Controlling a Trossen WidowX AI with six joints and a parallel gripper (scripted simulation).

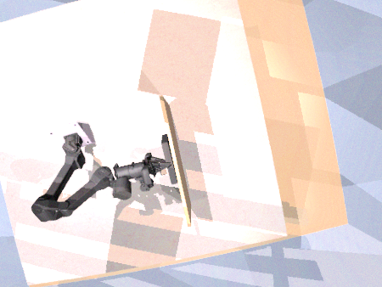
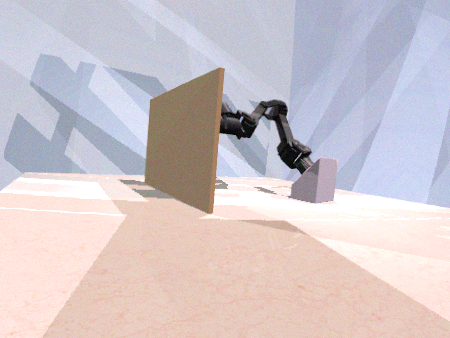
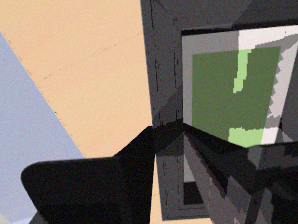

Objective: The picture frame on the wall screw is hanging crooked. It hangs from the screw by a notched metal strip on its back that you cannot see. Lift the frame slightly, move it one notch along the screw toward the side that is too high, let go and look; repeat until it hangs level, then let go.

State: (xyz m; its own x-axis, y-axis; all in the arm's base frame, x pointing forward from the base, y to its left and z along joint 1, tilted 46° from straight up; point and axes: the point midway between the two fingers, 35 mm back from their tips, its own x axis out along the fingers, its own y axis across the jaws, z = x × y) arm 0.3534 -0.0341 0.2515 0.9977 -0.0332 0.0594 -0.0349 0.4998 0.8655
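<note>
The picture frame lies 1 cm to the left of my gripper tip and 5 cm below it. Also, from my gripper tip: tan wall panel 2 cm ahead, 7 cm below.
</note>
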